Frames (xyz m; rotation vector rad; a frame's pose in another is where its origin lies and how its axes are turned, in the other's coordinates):
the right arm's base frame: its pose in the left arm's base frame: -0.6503 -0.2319 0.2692 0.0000 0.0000 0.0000
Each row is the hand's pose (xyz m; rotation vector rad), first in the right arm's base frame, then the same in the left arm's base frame.
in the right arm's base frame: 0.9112 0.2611 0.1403 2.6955 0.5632 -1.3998
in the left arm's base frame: 0.2609 0.0292 0.4095 2.6955 0.5632 -1.3998
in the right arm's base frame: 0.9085 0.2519 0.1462 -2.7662 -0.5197 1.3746
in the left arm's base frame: 0.2582 0.0200 0.4154 -2.7662 -0.5197 1.3746
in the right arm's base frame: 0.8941 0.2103 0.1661 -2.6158 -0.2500 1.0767
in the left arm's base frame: 0.2438 -0.0216 0.4353 -2.6158 -0.2500 1.0767
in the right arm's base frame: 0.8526 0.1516 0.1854 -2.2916 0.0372 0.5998
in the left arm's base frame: 0.2023 -0.0803 0.4546 -2.2916 0.0372 0.5998
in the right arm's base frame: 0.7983 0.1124 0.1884 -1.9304 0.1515 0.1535
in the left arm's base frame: 0.1480 -0.1195 0.4576 -1.9304 0.1515 0.1535
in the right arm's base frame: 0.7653 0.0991 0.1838 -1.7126 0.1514 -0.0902
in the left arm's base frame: 0.1150 -0.1328 0.4530 -1.7126 0.1514 -0.0902
